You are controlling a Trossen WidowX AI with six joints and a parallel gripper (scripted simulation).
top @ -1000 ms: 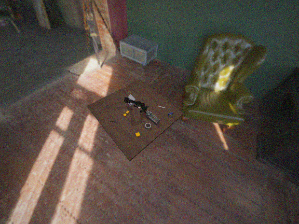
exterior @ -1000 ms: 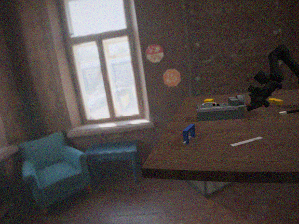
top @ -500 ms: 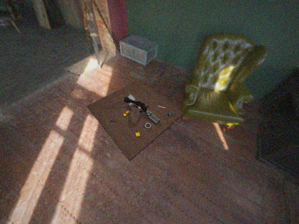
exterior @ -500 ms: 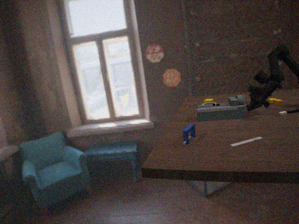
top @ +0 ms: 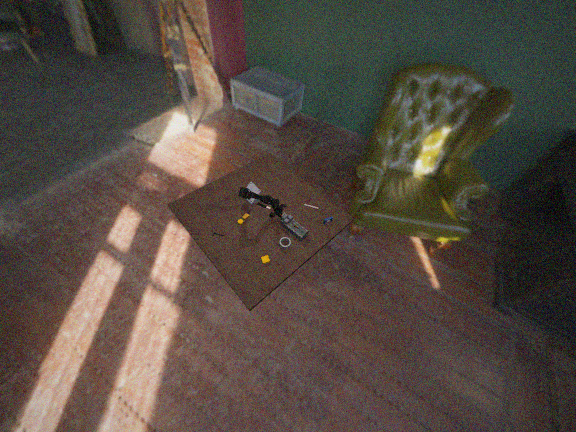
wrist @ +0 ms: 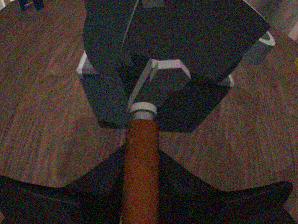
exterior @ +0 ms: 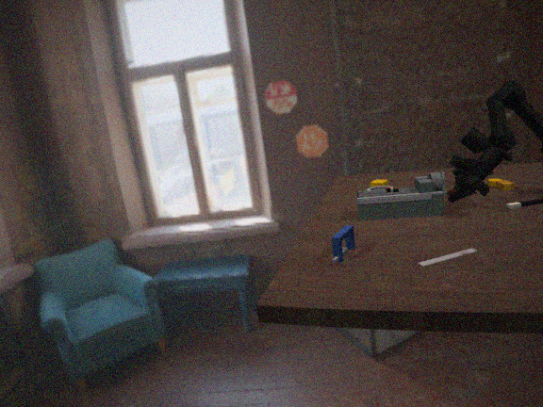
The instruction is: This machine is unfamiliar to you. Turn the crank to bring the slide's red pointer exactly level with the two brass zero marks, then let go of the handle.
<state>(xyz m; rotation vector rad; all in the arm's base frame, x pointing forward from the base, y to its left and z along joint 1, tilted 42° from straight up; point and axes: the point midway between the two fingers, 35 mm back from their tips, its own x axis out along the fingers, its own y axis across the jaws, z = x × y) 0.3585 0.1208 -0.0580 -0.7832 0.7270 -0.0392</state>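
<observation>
My gripper tip is 3 cm below the crank handle and 2 cm past it. Also, from my gripper tip: yellow block 36 cm to the right, 27 cm ahead, 2 cm below; then white strip 35 cm to the left, 3 cm below, 2 cm ahead; then red pointer 18 cm ahead, 5 cm above, 3 cm to the left.
</observation>
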